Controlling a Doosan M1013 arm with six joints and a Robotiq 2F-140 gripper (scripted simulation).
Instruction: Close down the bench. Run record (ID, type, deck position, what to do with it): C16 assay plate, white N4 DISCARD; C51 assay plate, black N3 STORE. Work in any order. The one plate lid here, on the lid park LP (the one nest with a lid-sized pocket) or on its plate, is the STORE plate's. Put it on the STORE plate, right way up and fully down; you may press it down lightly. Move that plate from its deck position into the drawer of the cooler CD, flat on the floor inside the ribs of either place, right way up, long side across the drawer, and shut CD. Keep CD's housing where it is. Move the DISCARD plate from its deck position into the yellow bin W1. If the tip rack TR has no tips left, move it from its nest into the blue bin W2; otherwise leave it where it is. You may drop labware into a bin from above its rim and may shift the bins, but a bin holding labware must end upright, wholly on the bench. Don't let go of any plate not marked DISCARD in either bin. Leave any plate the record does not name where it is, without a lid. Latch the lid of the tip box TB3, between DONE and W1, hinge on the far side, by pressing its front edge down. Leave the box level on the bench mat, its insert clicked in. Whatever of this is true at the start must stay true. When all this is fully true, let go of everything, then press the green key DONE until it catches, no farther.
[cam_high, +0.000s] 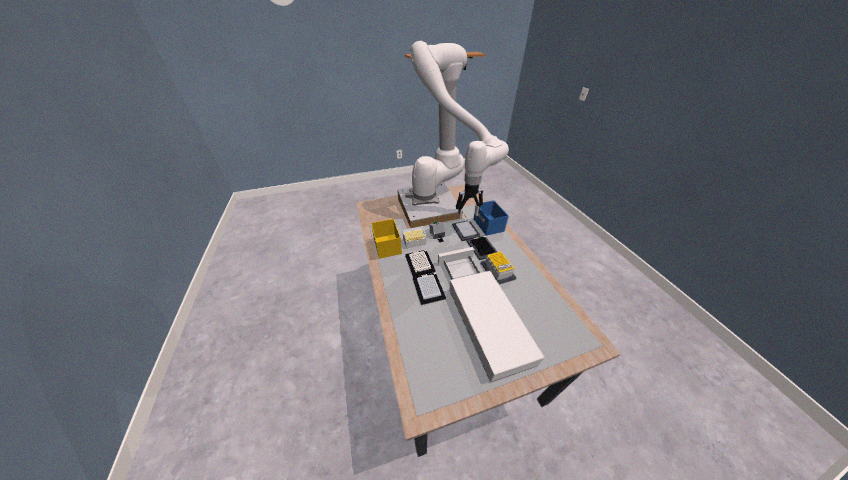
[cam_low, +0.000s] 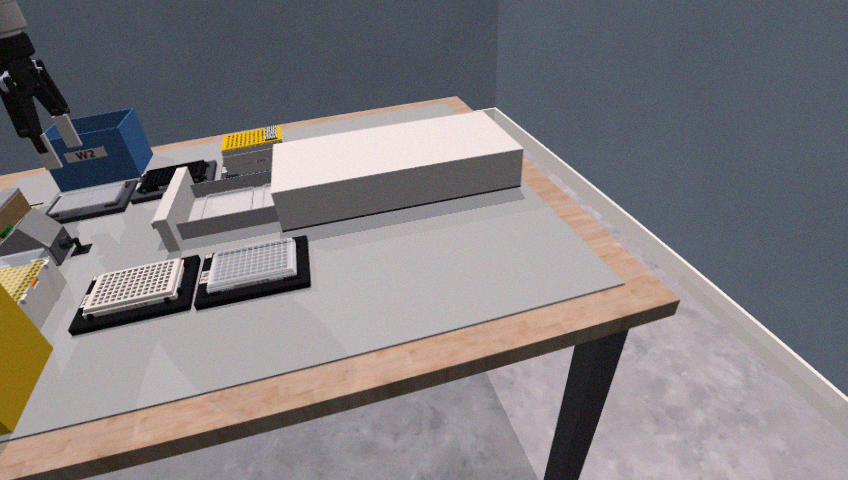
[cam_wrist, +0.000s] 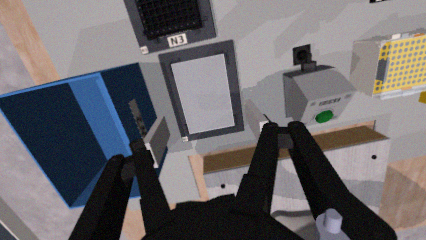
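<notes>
Right now the grey plate lid is 120 mm below my hand. The rest, counted from my hand: blue bin W2: 160 mm to the left, 100 mm below, 30 mm behind; then black plate: 160 mm ahead, 120 mm below, 50 mm to the left; then green DONE key: 190 mm to the right, 70 mm below, 30 mm behind.
</notes>
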